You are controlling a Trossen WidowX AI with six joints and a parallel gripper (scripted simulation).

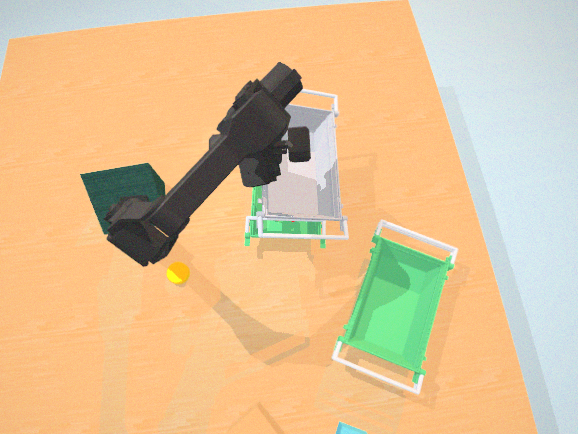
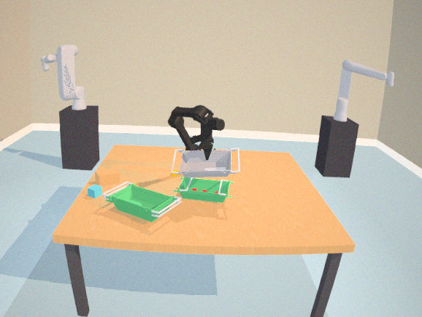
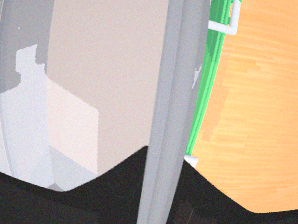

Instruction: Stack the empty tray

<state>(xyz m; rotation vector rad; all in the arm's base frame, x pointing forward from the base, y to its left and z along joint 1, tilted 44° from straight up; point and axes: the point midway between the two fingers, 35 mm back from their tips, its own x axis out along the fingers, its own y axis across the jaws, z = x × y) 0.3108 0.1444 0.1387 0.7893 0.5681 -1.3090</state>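
My gripper tip is now 70 mm short of the grey tray, 20 mm below it and 10 mm to the left of it. From my gripper tip the other things lie so: yellow disc (240 mm behind, 170 mm to the right, 170 mm below); then tan box (540 mm to the right, 150 mm below, 70 mm behind); then cyan cube (570 mm to the right, 160 mm below, 110 mm ahead).
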